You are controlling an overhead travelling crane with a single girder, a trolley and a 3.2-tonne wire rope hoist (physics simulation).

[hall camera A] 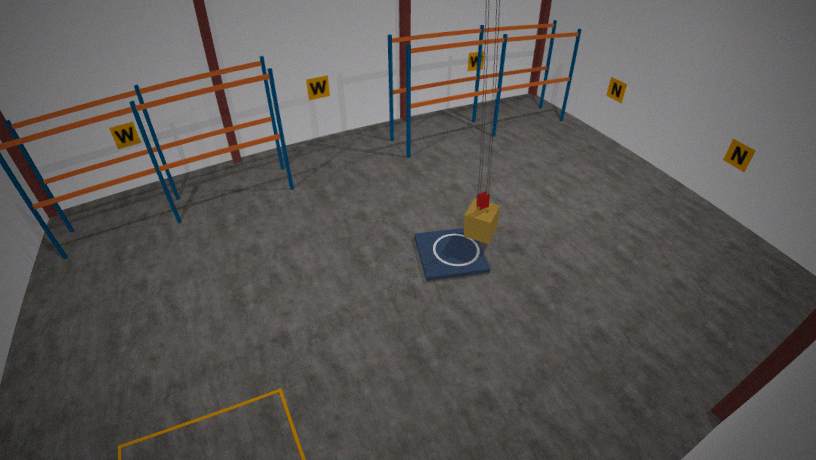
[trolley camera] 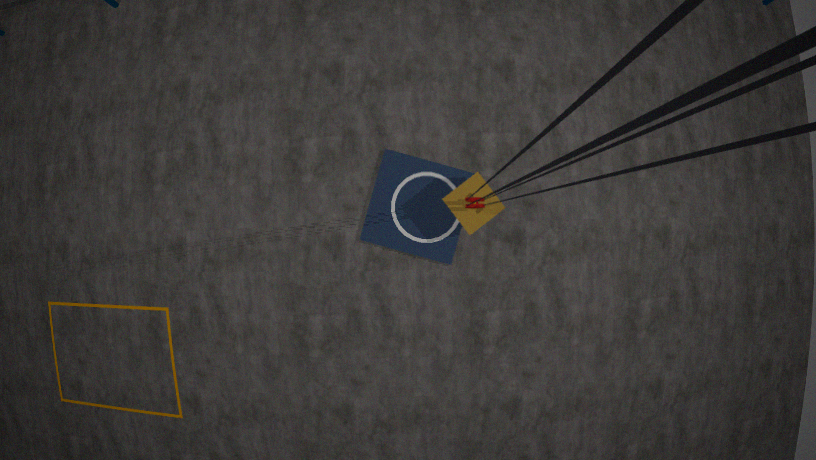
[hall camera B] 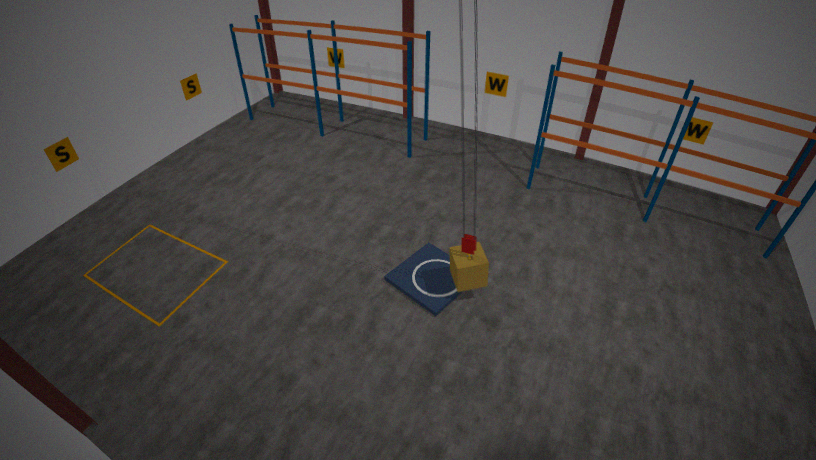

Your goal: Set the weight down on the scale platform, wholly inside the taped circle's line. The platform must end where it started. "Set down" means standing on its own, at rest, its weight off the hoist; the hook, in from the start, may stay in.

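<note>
The weight, a yellow block (hall camera A: 481, 225) (hall camera B: 470, 275) (trolley camera: 473, 222), hangs upright from my gripper, the hook under the red block (hall camera A: 482, 201) (hall camera B: 468, 244) (trolley camera: 474, 205). The blue scale platform (hall camera A: 425, 268) (hall camera B: 402, 276) (trolley camera: 382, 177) lies flat on the floor, with the white taped circle (hall camera A: 457, 264) (hall camera B: 437, 295) (trolley camera: 426, 241) on it. In the trolley view the weight covers the circle's right edge and the platform's right edge, and sticks out beyond the platform. Its shadow falls inside the circle. The hook itself is too small to make out.
A blue and orange rack (hall camera A: 168, 194) (hall camera B: 409, 134) stands at the left along the W wall, another rack (hall camera A: 408, 134) (hall camera B: 658, 188) at the right. A yellow outlined rectangle (hall camera A: 200, 418) (hall camera B: 122, 300) (trolley camera: 108, 305) is marked on the floor. Ropes rise to the upper right in the trolley view.
</note>
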